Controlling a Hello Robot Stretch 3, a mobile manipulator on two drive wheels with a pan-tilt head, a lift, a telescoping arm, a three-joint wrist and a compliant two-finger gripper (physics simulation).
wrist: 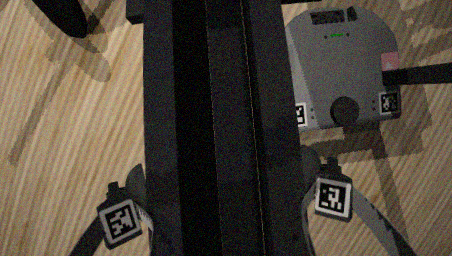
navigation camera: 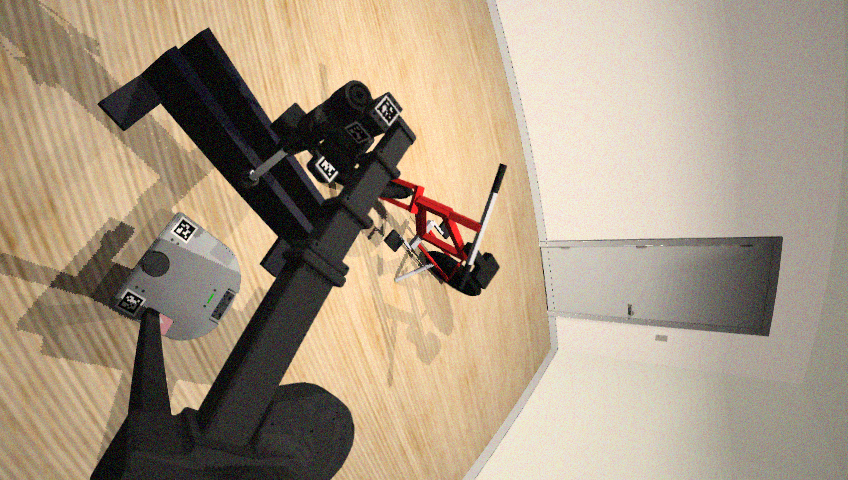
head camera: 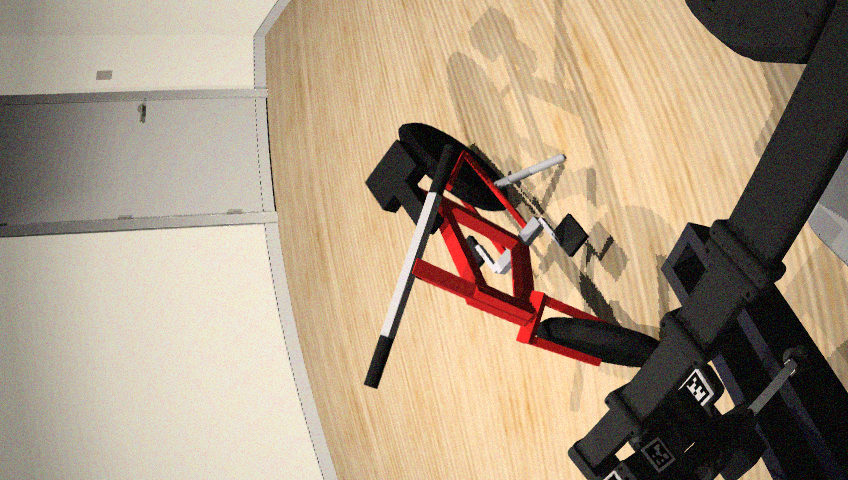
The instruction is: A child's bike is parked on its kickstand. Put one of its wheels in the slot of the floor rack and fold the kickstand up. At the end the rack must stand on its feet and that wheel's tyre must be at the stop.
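Places are measured from the robot's base along level axes (x ahead, y left, z up), in centimetres.
Pixels of known places: gripper, fingertip midpoint: (wrist: 224, 174) (navigation camera: 264, 161); robot's base, origin of the base link: (wrist: 320, 106) (navigation camera: 157, 262).
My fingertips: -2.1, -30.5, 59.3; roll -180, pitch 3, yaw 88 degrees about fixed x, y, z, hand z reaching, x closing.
Note:
Ahead of a thing's pixels: the offset from my fingertips to its top centre, as dx, dy, dz. "spot": to the spot under its first point.
My gripper (wrist: 224, 174) is shut on the floor rack (wrist: 217, 105) (navigation camera: 220, 124) (head camera: 794, 393), a long dark channel with a grey cross rod (navigation camera: 266, 168). The rack runs lengthwise between my two fingers. The child's bike {spot: -65.0, -34.5, -9.4} (head camera: 474, 269) (navigation camera: 439, 219) has a red frame and stands on the wooden floor near the wall. Its grey kickstand (head camera: 530, 170) (navigation camera: 413, 272) sticks out to the floor. One black wheel {spot: -39.4, -35.0, -27.6} (head camera: 599, 341) points towards my arm, and its tip shows in the wrist view (wrist: 63, 17). The other wheel {spot: -96.9, -32.7, -25.9} (head camera: 456, 172) is at the far end, beside the black saddle block {spot: -94.4, -33.5, -6.0} (head camera: 391, 179).
A long black-and-white handlebar {spot: -64.9, -31.2, +7.4} (head camera: 409, 262) (navigation camera: 486, 216) juts out from the bike towards the wall. A black pedal {-70.0, -31.6, -41.5} (head camera: 572, 233) sticks out on the kickstand side. A grey door (head camera: 128, 161) (navigation camera: 646, 281) is set in the cream wall. My grey base (navigation camera: 181, 278) (wrist: 337, 70) is beside the rack.

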